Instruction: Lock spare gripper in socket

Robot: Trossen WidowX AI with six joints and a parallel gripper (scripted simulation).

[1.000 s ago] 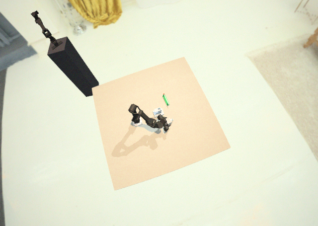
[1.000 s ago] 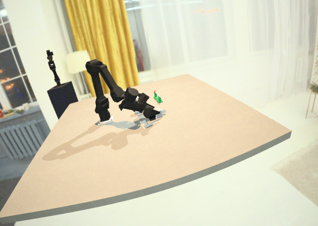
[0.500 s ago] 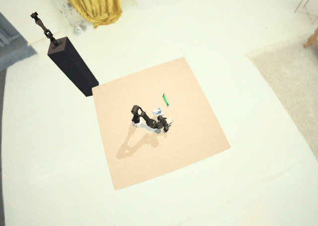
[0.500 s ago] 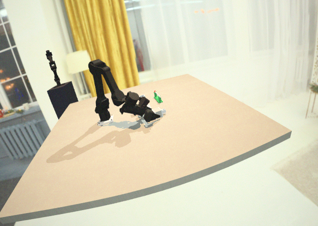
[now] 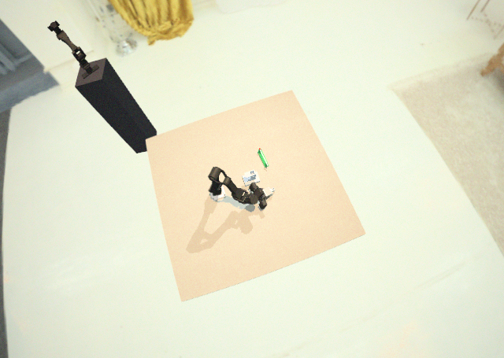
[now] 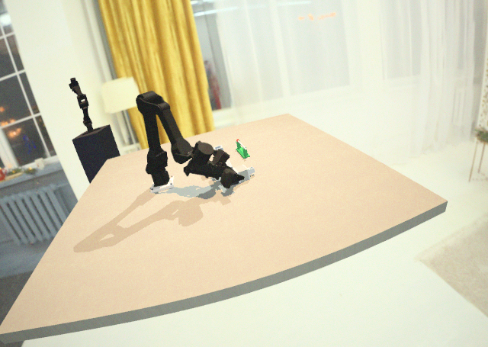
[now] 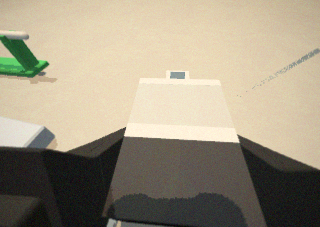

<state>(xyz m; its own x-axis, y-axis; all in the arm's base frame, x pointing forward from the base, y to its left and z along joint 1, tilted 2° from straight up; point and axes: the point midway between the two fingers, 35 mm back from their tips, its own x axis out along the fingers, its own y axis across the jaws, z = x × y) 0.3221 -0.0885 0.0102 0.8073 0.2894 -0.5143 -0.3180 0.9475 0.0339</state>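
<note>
The grey mount lies 13 cm to the left of my gripper tip, 9 cm behind it and 4 cm above it. The rest, counted from my gripper tip: spare gripper (1 cm above); green cradle (27 cm to the left, 2 cm ahead, 1 cm above).
</note>
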